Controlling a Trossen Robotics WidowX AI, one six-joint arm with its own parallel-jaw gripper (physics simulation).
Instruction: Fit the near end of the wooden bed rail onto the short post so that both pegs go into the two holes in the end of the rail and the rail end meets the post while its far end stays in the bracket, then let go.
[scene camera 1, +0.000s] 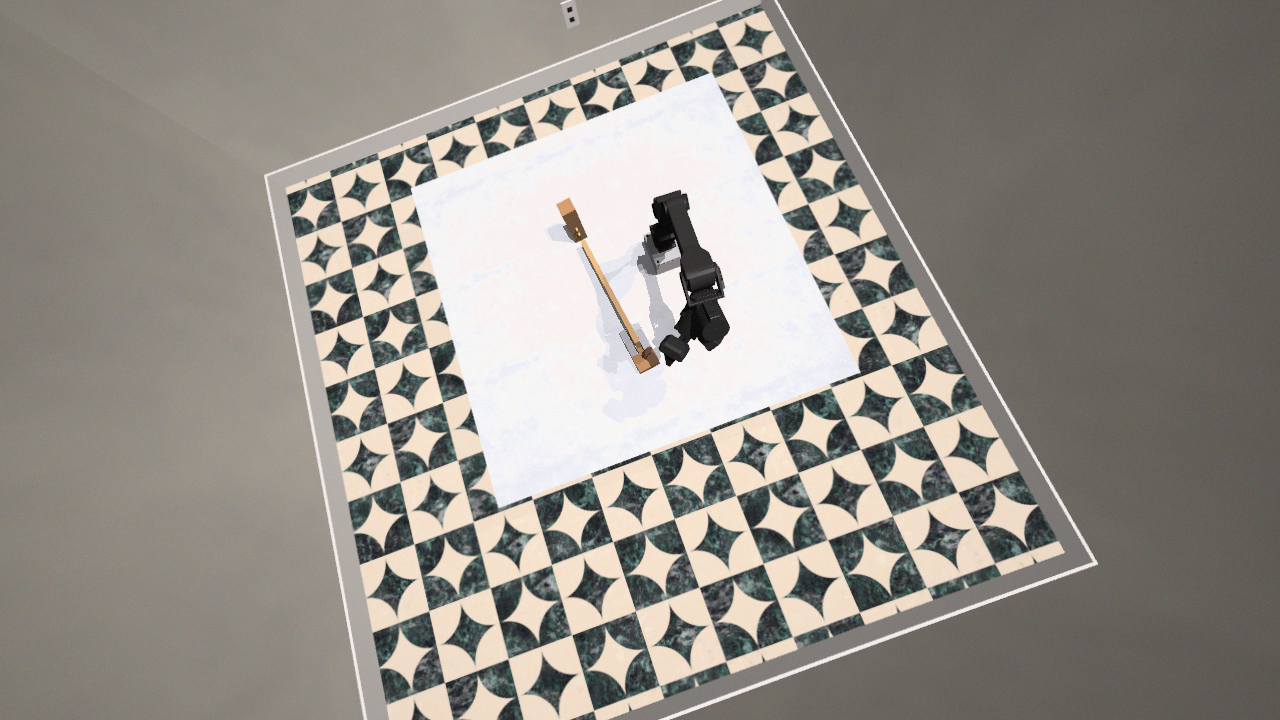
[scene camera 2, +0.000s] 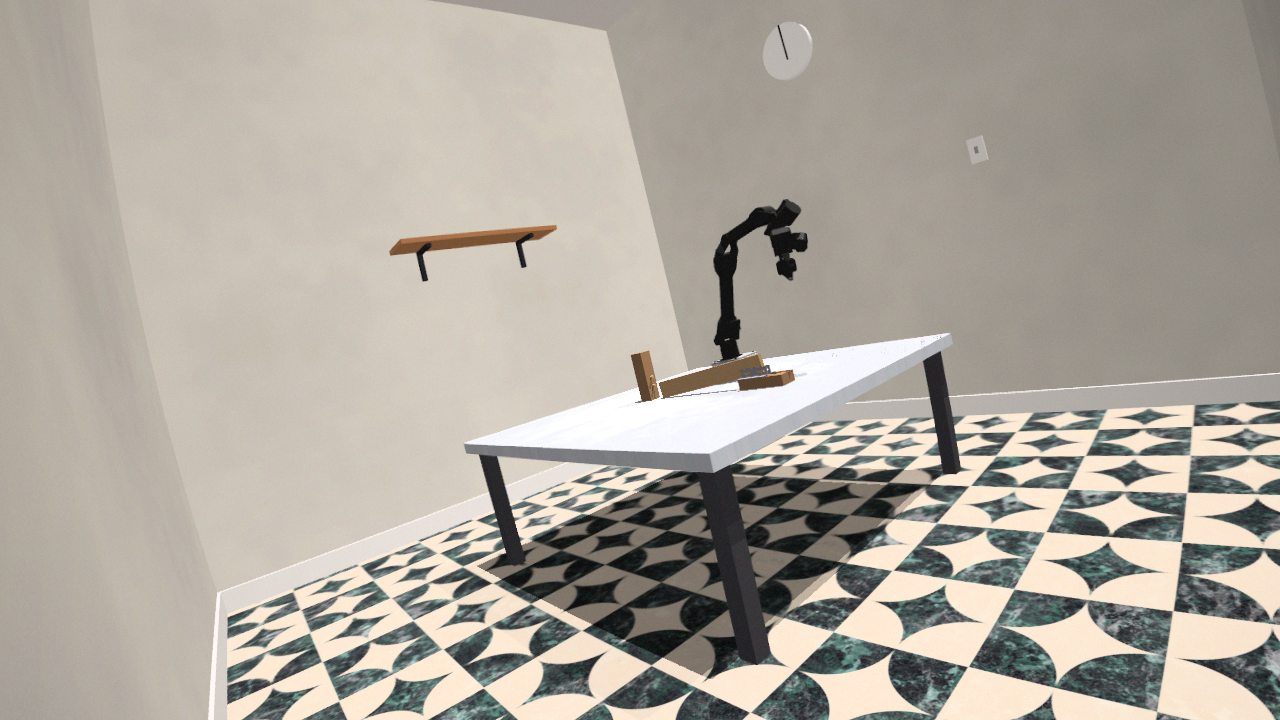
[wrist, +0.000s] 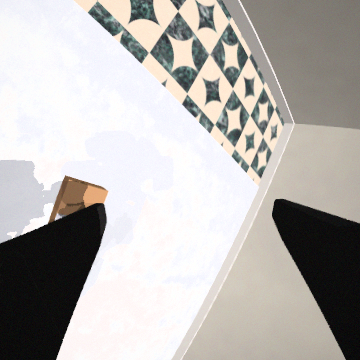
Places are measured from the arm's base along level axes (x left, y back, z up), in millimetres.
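Where they show: gripper, fingertip midpoint: (scene camera 2: 789, 271) (wrist: 190, 209); arm's base, link origin: (scene camera 1: 664, 241) (scene camera 2: 731, 357).
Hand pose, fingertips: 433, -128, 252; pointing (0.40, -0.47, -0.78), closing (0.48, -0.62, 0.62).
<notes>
Each offset is from my fingertips to the top centre of the thing, as dx, dy, dz. "spot": to the spot under its first point. Level surfaces: height alone.
The short wooden post {spot: -596, -147, -210} (scene camera 1: 573, 222) (scene camera 2: 642, 375) stands upright on the table, with small pegs low on its side facing the rail. The long wooden bed rail (scene camera 1: 610, 293) (scene camera 2: 707, 377) lies with one end close to the pegs. A narrow gap seems to show there, and the holes cannot be made out. Its other end is at the grey bracket {-151, -84, -267} (scene camera 2: 754, 369) by a low wooden block {-121, -80, -296} (scene camera 1: 645, 360) (scene camera 2: 768, 381) (wrist: 75, 193). How it sits in the bracket is too small to tell. My gripper (scene camera 1: 671, 351) (scene camera 2: 787, 276) (wrist: 190, 209) is open and empty, high above the table near the block end.
The white table {dz -332} (scene camera 1: 501, 358) (scene camera 2: 608, 438) carries the parts and the arm. The arm's base (scene camera 1: 663, 257) stands beside the rail. A wall shelf (scene camera 2: 474, 239) hangs well away from the arm. A patterned tile floor (wrist: 212, 90) shows past the table edge.
</notes>
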